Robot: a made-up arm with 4 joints. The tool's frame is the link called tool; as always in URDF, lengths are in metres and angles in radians. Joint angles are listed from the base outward.
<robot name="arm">
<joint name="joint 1" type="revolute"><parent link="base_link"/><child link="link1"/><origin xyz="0.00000 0.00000 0.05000" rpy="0.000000 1.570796 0.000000"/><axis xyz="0 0 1"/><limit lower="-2.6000" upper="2.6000"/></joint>
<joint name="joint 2" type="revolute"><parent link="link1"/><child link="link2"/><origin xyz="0.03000 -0.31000 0.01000" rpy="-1.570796 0.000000 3.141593"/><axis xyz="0 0 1"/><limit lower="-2.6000" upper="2.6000"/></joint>
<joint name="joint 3" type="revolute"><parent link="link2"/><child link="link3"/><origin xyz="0.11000 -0.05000 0.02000" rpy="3.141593 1.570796 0.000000"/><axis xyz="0 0 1"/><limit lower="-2.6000" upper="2.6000"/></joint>
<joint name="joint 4" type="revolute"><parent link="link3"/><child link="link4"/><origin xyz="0.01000 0.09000 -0.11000" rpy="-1.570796 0.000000 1.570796"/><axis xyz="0 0 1"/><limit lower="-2.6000" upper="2.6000"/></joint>
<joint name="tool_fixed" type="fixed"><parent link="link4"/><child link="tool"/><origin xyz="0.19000 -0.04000 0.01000" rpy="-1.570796 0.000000 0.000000"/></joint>
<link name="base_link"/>
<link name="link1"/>
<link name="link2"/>
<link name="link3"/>
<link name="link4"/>
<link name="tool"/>
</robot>
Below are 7 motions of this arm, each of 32 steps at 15 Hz.
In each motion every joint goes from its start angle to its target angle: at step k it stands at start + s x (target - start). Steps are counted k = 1, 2, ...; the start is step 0. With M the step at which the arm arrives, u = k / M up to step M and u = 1 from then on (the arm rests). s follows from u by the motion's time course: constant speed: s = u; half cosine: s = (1 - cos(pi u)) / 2; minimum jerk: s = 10 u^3 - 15 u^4 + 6 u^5.
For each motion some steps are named. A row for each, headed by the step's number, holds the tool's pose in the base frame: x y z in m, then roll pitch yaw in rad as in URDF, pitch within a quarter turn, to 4 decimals.
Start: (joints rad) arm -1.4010 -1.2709 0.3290 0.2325
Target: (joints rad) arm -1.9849 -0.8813 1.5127 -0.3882
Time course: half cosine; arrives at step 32
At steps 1, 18, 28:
1: 0.3189 -0.3348 0.4217 -1.5612 -0.1776 -1.0481
18: 0.2387 -0.0120 0.6260 -1.4683 -1.1906 -1.1916
28: 0.1472 0.2059 0.5945 1.0491 -1.3362 2.7917

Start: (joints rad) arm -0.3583 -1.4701 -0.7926 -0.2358
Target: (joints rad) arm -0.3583 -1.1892 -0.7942 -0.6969
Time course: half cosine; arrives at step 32
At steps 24, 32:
24: 0.1497 -0.2312 -0.0740 2.1640 1.0897 2.4818
32: 0.1460 -0.2346 -0.0628 2.2202 1.0817 2.5716

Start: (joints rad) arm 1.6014 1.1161 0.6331 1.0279
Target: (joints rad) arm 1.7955 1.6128 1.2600 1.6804
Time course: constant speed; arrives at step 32
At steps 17, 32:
17: -0.3539 -0.1236 -0.4376 0.4836 0.1996 -2.8616
32: -0.4064 0.0616 -0.3809 0.0869 -0.1185 3.0912

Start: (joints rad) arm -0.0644 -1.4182 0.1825 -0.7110
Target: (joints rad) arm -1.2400 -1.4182 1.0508 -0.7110
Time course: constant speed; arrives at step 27
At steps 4, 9, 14, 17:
4: 0.1126 -0.4451 -0.1145 -2.2712 0.8247 -2.4795
9: 0.1107 -0.4923 0.0104 -1.9109 0.5658 -2.2686
14: 0.1080 -0.5006 0.1490 -1.6494 0.2731 -2.1814
17: 0.1061 -0.4853 0.2332 -1.5109 0.0924 -2.1670

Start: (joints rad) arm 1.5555 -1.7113 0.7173 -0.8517
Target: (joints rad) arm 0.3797 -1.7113 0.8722 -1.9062
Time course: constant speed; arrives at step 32
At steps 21, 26, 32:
21: 0.0264 -0.1769 -0.2970 -3.1115 -0.0723 -3.0412
26: 0.0377 -0.2304 -0.2298 -2.8971 -0.2495 -3.0953
32: 0.0572 -0.2693 -0.1441 -2.6053 -0.4235 3.0235

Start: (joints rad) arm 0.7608 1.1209 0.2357 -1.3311
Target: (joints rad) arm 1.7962 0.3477 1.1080 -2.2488
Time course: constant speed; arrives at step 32
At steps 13, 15, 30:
13: 0.0323 -0.1739 -0.2505 1.9045 0.2241 0.8556
15: 0.0266 -0.1482 -0.2577 2.0219 0.1533 0.9616
30: -0.0023 -0.0148 -0.2400 2.5429 -0.6903 1.5079

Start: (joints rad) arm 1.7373 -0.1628 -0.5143 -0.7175
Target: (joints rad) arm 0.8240 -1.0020 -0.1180 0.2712
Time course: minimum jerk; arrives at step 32
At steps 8, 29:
8: 0.2692 0.0323 -0.1770 1.3315 -0.4383 0.9015
29: 0.3843 -0.0645 -0.2917 1.0333 0.3692 0.6541

